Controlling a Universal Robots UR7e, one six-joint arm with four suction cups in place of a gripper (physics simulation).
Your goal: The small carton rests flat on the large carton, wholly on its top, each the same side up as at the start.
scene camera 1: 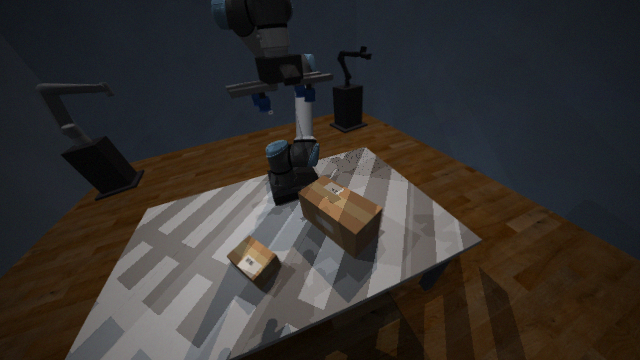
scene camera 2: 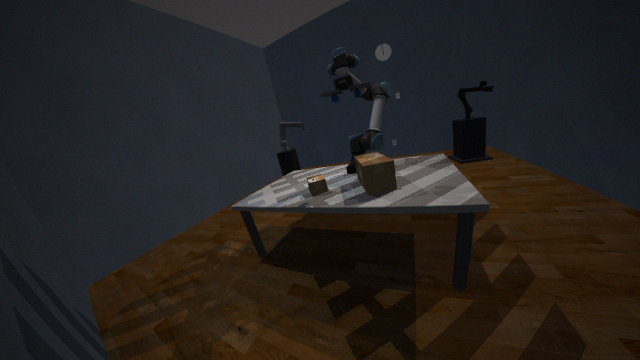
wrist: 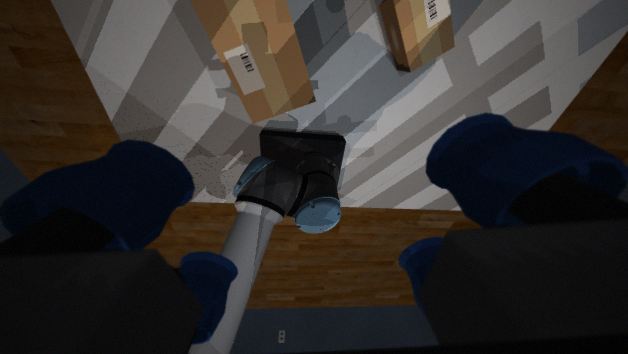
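The small carton lies flat on the table, label up, apart from the large carton. The large carton stands on the table near the arm's base, with a label and tape on its top. In the wrist view the upper ends of both cartons are cut off by the frame. My suction gripper hangs high above the table and both cartons, touching neither. Its blue cups carry nothing, so it is open.
The table bears the arm's black base, close to the large carton's rear end. Two other arms stand on dark pedestals on the floor beyond the table.
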